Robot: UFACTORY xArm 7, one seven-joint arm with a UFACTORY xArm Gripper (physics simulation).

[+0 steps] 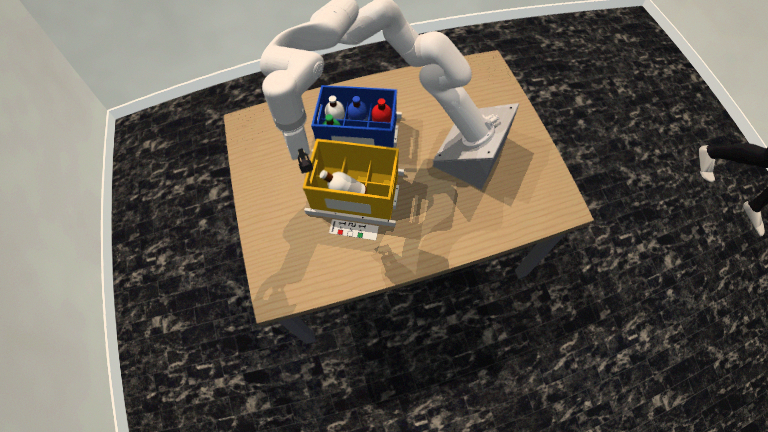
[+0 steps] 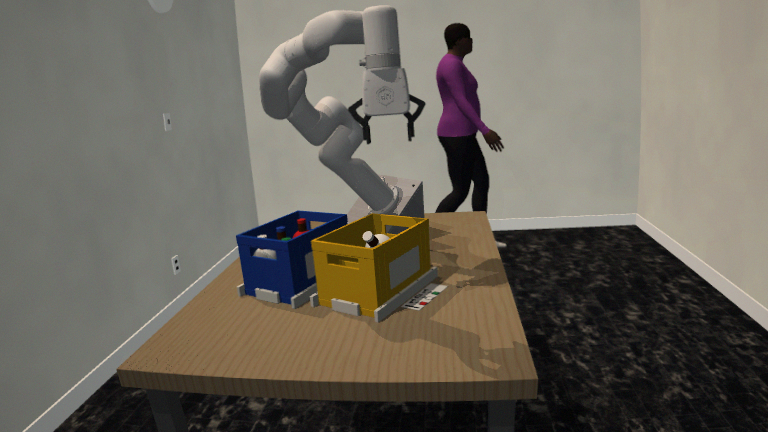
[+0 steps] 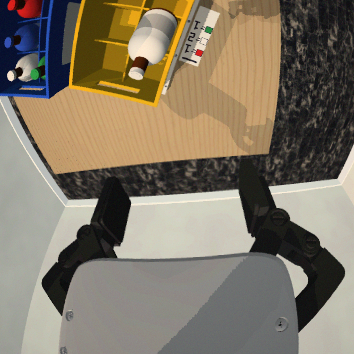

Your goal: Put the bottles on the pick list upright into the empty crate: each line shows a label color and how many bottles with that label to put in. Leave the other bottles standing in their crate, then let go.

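Frame: origin at the arm's base, x ahead, y left, z up, level; centimetres.
Where they show: gripper, fingertip midpoint: [image 1: 302, 156] [image 2: 389, 142] [image 3: 178, 181]; arm's base, link origin: [image 1: 478, 134] [image 2: 384, 201].
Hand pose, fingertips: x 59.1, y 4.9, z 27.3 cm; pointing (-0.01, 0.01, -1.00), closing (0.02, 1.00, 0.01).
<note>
Things, the pixels of their top centre, and the offset from my fingertips. Level surfaces: height alone.
- yellow crate, top centre: [image 3: 124, 24] [image 2: 372, 229] [image 1: 351, 167] dy -6.3, dx -13.6, dz -23.8 cm
- blue crate, top centre: [image 3: 16, 39] [image 2: 293, 224] [image 1: 355, 106] dy -29.3, dx -22.9, dz -23.8 cm
- pick list, top centre: [image 2: 425, 295] [image 3: 198, 35] [image 1: 353, 229] dy +6.4, dx -8.5, dz -41.1 cm
- wooden table, surface height: dz -41.3 cm
My gripper [image 1: 304, 167] [image 2: 389, 140] [image 3: 178, 181] is open and empty, high above the crates, beyond the yellow crate's end. A white bottle [image 1: 346, 182] [image 2: 382, 238] [image 3: 152, 37] lies tilted in the yellow crate [image 1: 316, 198] [image 2: 343, 284] [image 3: 75, 55], along its list-side wall, neck toward the handle end. The blue crate [image 1: 354, 132] [image 2: 271, 279] [image 3: 57, 75] holds a white bottle [image 1: 334, 109] [image 3: 29, 64], a blue one [image 1: 357, 109] [image 3: 25, 39], a red one [image 1: 381, 112] [image 3: 30, 7] and a green one [image 1: 329, 121] [image 3: 39, 72], all upright. The pick list [image 1: 351, 235] [image 2: 426, 296] [image 3: 209, 17] shows red 1, white 2, green 1.
The crates stand side by side within low pale rails [image 1: 349, 216] [image 2: 345, 306] on the wooden table [image 1: 290, 290] [image 2: 322, 354] [image 3: 125, 130]. Thin dividers cross the yellow crate's inside. The arm's wedge base [image 1: 461, 171] stands beyond the crates. A person [image 2: 459, 96] is beyond the table.
</note>
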